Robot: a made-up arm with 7 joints.
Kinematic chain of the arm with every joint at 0, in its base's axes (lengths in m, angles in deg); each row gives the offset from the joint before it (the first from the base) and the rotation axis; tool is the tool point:
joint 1: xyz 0 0 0 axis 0 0.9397 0.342
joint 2: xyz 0 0 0 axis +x
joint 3: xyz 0 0 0 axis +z
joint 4: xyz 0.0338 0 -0.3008 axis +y
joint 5: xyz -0.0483 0 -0.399 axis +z
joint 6: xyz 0 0 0 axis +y
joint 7: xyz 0 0 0 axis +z
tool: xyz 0 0 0
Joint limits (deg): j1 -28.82..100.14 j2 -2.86..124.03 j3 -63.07..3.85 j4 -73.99..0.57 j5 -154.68..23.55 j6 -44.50..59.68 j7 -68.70..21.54
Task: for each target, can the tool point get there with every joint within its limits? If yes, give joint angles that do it. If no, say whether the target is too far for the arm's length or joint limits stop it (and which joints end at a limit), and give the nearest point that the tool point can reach.
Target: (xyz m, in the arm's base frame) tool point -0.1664 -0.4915 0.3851
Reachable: no: joint limits stop it (at a limit: joint 1, joint 2, joint 3, joint 4) | nearest point -0.6306 -0.3013 0.0303 | short by 0.614 m
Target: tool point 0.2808 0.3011 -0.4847
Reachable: yes | joints -3.72 60.44 -49.34 -64.87 -115.92 -27.95 -37.45
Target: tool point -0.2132 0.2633 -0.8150
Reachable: no: too far | nearest point -0.1702 0.2102 -0.6506 | short by 0.178 m
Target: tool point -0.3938 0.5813 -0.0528
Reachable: yes | joints 67.75 75.06 -42.25 -17.71 -96.20 -24.77 -24.27
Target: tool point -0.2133 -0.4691 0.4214
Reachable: no: joint limits stop it (at a limit: joint 1, joint 2, joint 3, joint 4) | nearest point -0.6306 -0.3013 0.0303 | short by 0.596 m
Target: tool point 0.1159 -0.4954 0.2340
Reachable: no: joint limits stop it (at a limit: joint 1, joint 2, joint 4) | nearest point 0.3255 -0.4130 -0.3095 | short by 0.588 m
